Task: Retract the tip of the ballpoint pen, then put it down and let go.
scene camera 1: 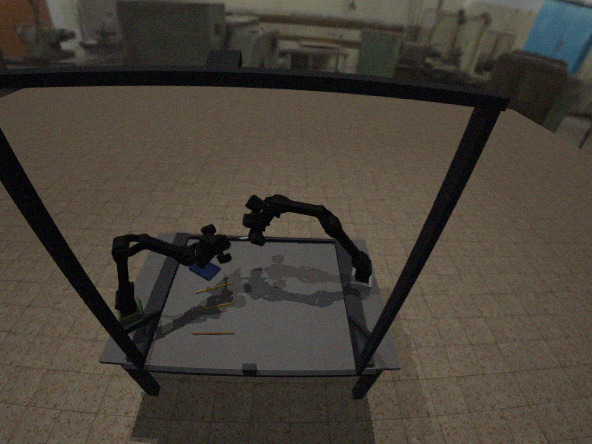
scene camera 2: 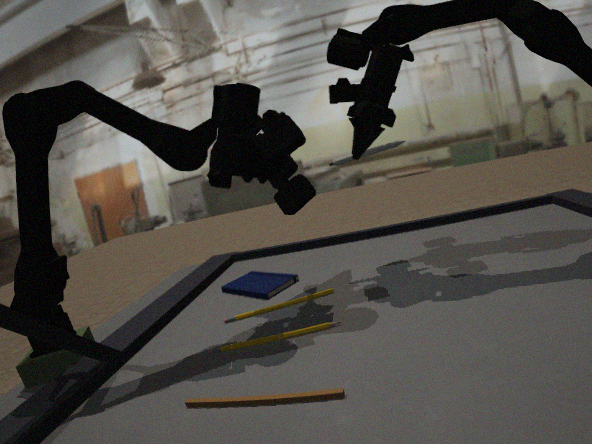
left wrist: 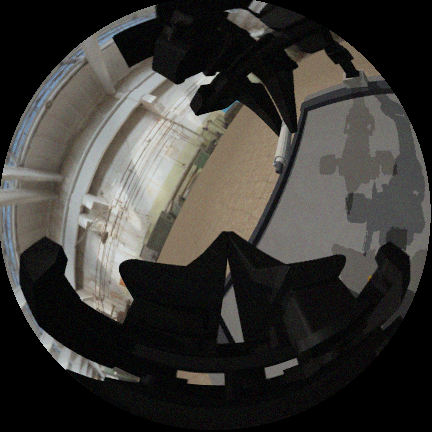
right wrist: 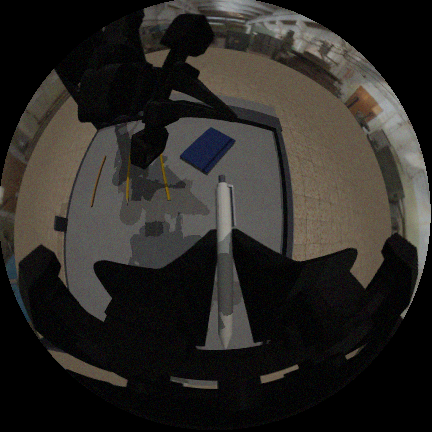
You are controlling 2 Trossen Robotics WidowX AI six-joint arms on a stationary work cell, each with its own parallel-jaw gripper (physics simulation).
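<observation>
On a dark raised rim, the left wrist view's (left wrist: pixel 343 93) and scene camera 1's (scene camera 1: pixel 342 268) are one and the same spot.
</observation>
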